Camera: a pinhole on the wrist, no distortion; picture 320 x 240 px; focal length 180.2 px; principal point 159.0 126.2 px. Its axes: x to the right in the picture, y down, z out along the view. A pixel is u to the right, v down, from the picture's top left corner.
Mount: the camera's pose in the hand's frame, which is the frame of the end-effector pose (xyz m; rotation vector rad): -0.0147 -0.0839 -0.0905 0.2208 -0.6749 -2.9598
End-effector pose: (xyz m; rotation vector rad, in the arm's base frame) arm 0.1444 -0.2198 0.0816 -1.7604 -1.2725 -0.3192
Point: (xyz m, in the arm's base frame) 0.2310 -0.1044 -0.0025
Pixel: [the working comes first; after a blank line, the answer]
In the camera's frame: -0.1165 -0.0823 0.2521

75.7 67.4
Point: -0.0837 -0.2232 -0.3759
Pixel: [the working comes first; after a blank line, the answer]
In the camera's frame: 0.3159 0.0402 0.4770

278.3 141.4
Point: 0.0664 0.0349 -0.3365
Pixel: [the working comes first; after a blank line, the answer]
In the camera's frame: 0.0407 0.0315 0.5991

171.3 135.7
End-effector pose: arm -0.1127 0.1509 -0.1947 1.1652 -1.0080 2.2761
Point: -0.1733 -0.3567 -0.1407
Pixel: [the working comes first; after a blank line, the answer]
In the camera's frame: -0.1933 -0.1854 0.5794

98.9 68.5
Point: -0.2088 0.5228 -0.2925
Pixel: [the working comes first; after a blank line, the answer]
In the camera's frame: 0.0438 -0.0650 -0.2733

behind the camera
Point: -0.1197 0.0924 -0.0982
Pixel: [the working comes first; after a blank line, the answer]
In the camera's frame: -0.1260 0.0023 0.1712

26.4 128.6
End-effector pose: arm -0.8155 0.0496 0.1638 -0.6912 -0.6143 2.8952
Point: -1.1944 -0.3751 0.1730
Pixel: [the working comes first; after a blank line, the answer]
In the camera's frame: -0.3745 -0.2200 0.5322

32.2 51.7
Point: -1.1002 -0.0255 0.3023
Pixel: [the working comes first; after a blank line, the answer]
In the camera's frame: -0.2496 0.0820 0.3297

22.6 171.0
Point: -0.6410 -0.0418 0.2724
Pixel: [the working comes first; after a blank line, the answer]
In the camera's frame: 0.1684 -0.0642 0.2032

308.3 69.3
